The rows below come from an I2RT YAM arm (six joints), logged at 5 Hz.
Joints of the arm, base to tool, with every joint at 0 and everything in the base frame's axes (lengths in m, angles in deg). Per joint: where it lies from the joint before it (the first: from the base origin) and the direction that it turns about. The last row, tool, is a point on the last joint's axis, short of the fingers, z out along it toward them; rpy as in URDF.
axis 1: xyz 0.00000 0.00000 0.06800 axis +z
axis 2: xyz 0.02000 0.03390 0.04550 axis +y
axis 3: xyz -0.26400 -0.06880 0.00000 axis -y
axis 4: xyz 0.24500 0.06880 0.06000 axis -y
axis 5: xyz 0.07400 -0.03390 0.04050 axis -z
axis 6: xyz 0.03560 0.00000 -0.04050 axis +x
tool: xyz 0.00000 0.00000 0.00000 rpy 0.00 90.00 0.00
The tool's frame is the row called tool.
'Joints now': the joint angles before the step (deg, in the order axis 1, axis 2, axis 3, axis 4, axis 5, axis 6). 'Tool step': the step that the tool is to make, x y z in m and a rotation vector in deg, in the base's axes. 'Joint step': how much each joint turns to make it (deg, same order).
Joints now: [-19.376 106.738 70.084 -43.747 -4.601 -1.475]
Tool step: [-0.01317 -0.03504 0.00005 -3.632 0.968 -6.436]
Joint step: [-5.792 0.000 0.000 0.480 3.782 0.000]
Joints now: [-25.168 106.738 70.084 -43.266 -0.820 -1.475]
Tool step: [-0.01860 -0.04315 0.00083 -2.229 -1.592 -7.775]
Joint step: [-7.541 0.000 -0.023 2.493 1.203 -0.001]
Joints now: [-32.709 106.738 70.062 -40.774 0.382 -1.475]
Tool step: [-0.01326 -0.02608 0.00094 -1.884 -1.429 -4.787]
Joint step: [-4.612 0.000 -0.021 2.271 0.744 0.000]
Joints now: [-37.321 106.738 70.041 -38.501 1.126 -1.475]
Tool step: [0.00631 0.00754 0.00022 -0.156 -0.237 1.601]
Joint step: [1.575 0.001 0.021 0.264 -0.022 -0.021]
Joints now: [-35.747 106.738 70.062 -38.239 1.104 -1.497]
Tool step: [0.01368 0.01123 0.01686 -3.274 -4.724 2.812]
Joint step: [2.710 -2.207 0.415 3.127 -0.001 -0.110]
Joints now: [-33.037 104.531 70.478 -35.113 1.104 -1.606]
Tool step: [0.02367 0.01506 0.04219 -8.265 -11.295 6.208]
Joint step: [3.913 -4.240 1.836 7.912 0.022 -2.623]
